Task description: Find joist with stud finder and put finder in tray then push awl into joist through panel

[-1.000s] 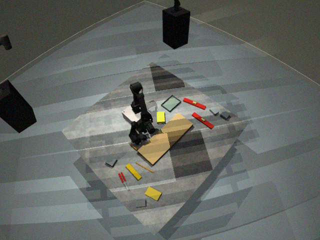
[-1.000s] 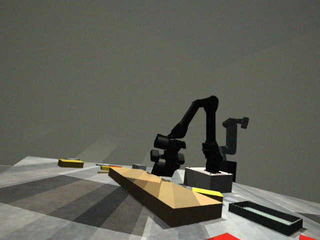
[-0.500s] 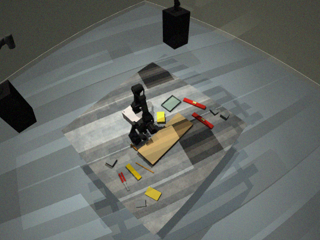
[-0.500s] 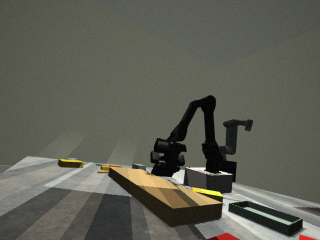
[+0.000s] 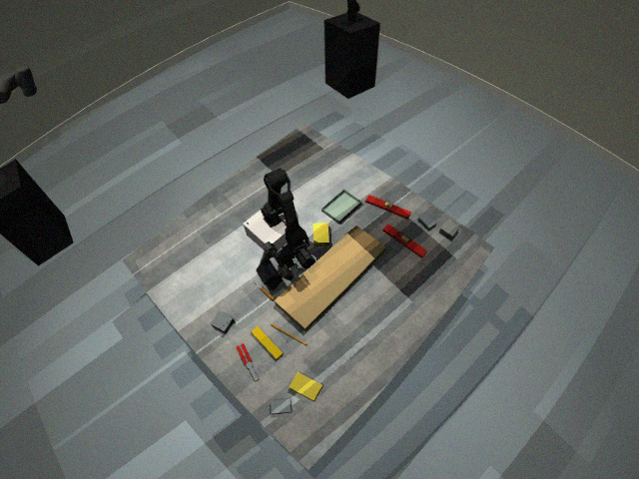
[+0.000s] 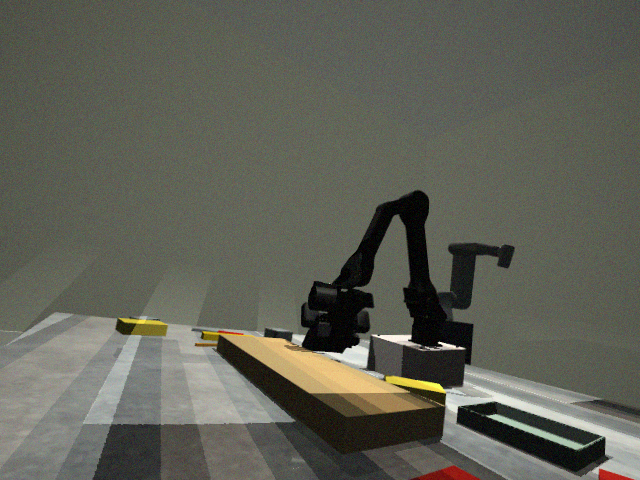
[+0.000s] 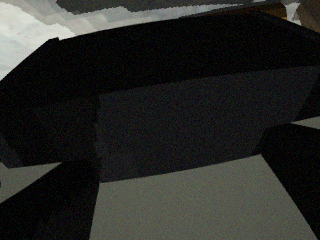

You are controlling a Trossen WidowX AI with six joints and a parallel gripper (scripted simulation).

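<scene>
Now: gripper tip 8 cm above the awl, 4 cm to the left of it and 2 cm short of it. Round my gripper tip: pencil (26 cm ahead, 8 cm below, 6 cm to the right); then stud finder (1 cm below, 1 cm behind); then yellow bar (23 cm ahead, 16 cm to the right, 7 cm below).
</scene>
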